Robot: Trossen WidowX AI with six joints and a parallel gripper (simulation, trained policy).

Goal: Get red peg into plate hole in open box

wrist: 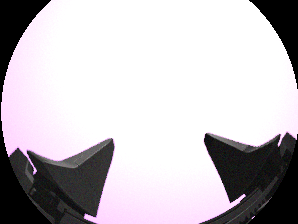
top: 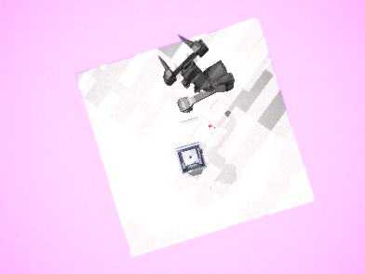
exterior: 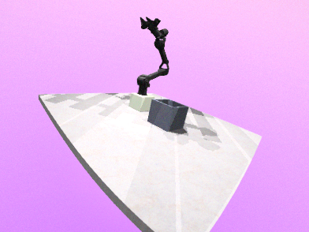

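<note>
The red peg lies 65 cm below my gripper tip, 27 cm ahead of it and 17 cm to the left of it. The rest, counted from my gripper tip: pale plate: 64 cm below, 44 cm ahead.
</note>
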